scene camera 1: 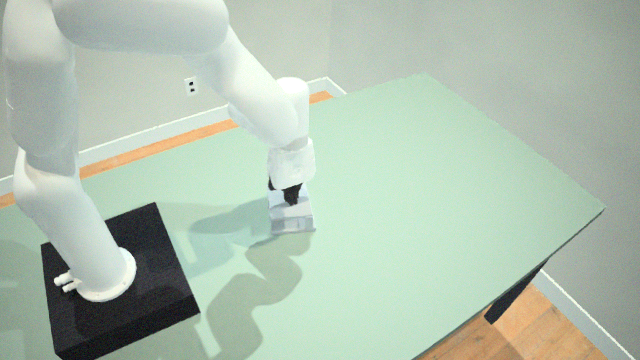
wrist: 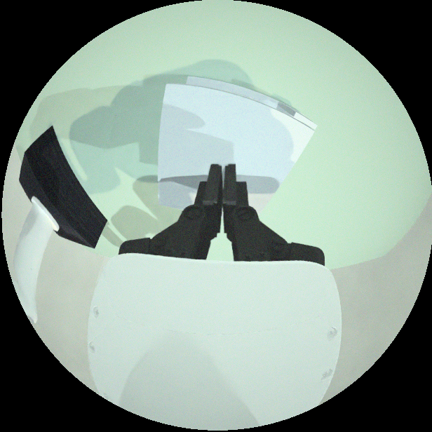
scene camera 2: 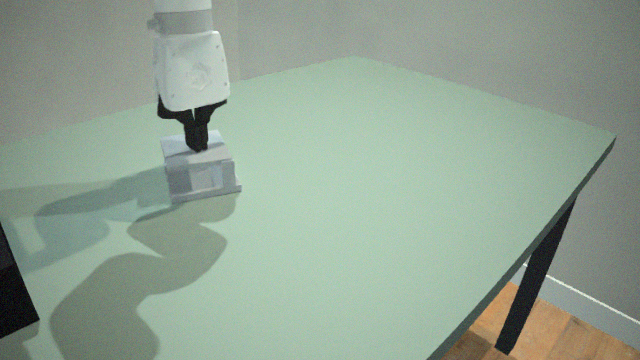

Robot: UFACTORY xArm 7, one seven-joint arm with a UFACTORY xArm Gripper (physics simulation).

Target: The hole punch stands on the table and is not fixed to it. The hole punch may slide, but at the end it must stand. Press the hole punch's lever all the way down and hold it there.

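Seen in the pictures: gripper, fingertip midpoint: [scene camera 1: 291, 201] [scene camera 2: 198, 148]; arm's base, link origin: [scene camera 1: 106, 274].
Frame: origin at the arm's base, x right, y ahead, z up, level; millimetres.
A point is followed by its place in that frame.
Observation:
The hole punch [scene camera 1: 293, 223] {x 58, y 413, z -49 mm} [scene camera 2: 203, 177] {x 57, y 412, z -47 mm} stands upright on the green table [scene camera 1: 400, 210] {x 153, y 676, z -78 mm} [scene camera 2: 350, 210] {x 236, y 533, z -78 mm} [wrist: 360, 200], a pale grey-blue block with a thin base plate. Its broad lever [scene camera 1: 301, 209] {x 51, y 439, z -22 mm} [scene camera 2: 216, 151] {x 44, y 448, z -22 mm} [wrist: 200, 115] covers the top; in the wrist view it fills the middle above and behind the fingertips. My gripper [scene camera 1: 292, 202] {x 18, y 432, z -21 mm} [scene camera 2: 198, 149] {x 18, y 432, z -21 mm} [wrist: 224, 180] is shut with nothing between its fingers. It points down, and its tips are at the lever's top face, seemingly touching it. Whether the lever is all the way down cannot be told from these views.
The arm's black base block [scene camera 1: 165, 270] {x 55, y 110, z 0 mm} [scene camera 2: 15, 300] {x 132, y 124, z -41 mm} [wrist: 65, 200] stands on the table, to the left of the hole punch in the scene views. The arm reaches over the table from it. The table's right edge shows in both scene views, with a dark table leg [scene camera 1: 515, 295] [scene camera 2: 535, 275] below.

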